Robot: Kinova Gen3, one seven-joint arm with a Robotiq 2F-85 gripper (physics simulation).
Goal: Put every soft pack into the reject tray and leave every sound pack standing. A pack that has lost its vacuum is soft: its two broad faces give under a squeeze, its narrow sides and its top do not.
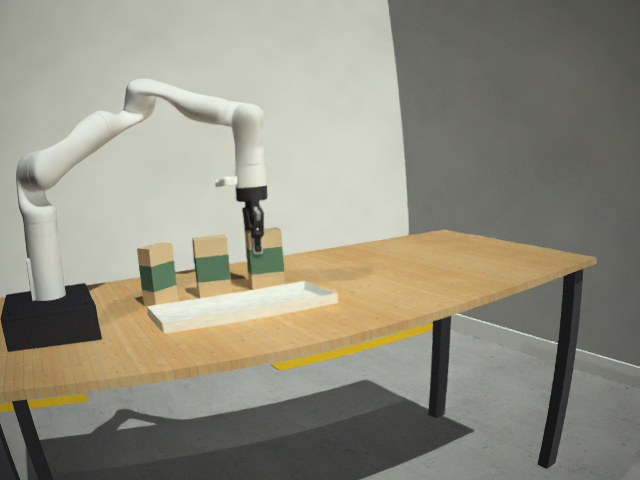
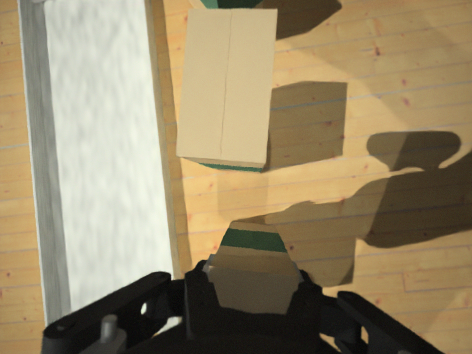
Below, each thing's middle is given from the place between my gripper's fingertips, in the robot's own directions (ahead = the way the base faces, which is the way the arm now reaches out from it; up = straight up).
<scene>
My gripper is now 100 mm past the white reject tray (image 1: 241, 306), 180 mm to the left of it and 80 mm above it.
</scene>
